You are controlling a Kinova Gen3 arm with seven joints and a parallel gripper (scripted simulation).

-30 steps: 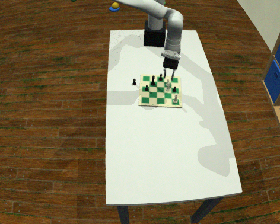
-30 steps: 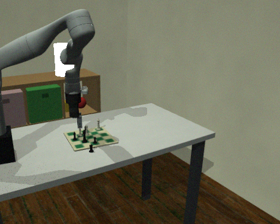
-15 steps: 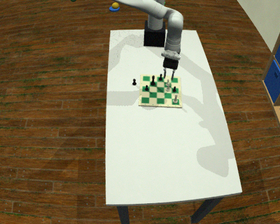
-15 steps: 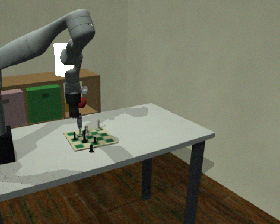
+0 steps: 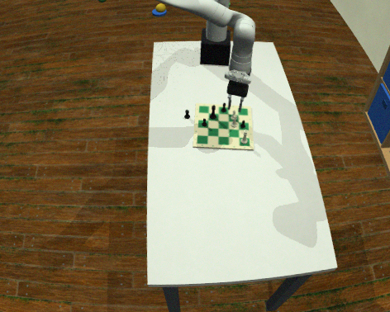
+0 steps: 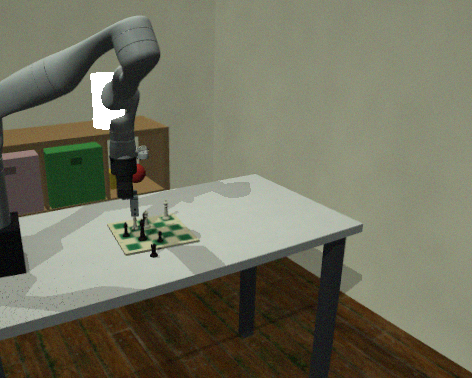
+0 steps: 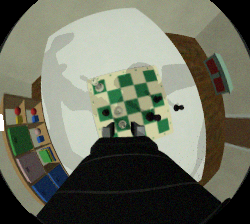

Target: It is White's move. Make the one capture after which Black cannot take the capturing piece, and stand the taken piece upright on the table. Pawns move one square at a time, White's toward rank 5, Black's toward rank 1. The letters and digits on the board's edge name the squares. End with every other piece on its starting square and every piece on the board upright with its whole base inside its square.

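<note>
Now: the green-and-cream chessboard 7 cm below my hand, 4 cm to the right of it and 4 cm ahead of it. Also, from my hand: tall white piece 11 cm ahead, 4 cm below, 3 cm to the left; then tall black piece 8 cm to the right, 4 cm below, 1 cm behind.
</note>
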